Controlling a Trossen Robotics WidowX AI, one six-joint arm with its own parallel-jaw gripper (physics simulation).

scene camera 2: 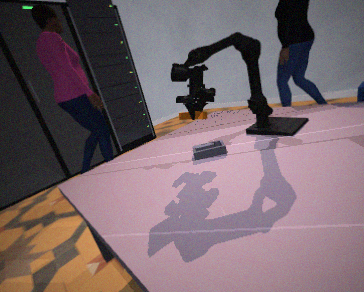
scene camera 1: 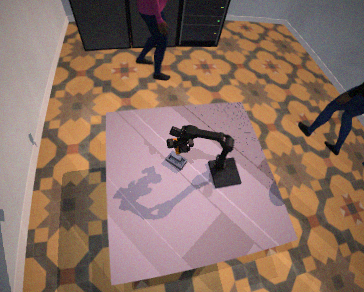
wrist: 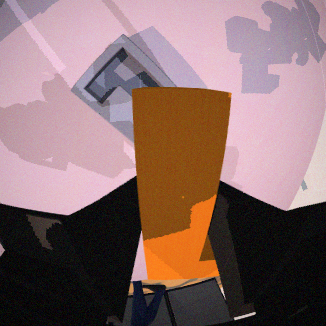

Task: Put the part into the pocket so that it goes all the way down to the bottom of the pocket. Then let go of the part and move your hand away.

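The orange part is a block, held above the table. My gripper is shut on it, one black finger on each side in the wrist view. The grey pocket block lies on the table below. Scene camera 2 shows a gap in height between the part and the block. In the wrist view the block is at the upper left, turned diagonally to the part. The part hides its right-hand end and some of the pocket opening.
The black arm base stands on the pink table, to the right of the block in both scene views. Arm shadows fall across the table. People and dark cabinets stand beyond the table.
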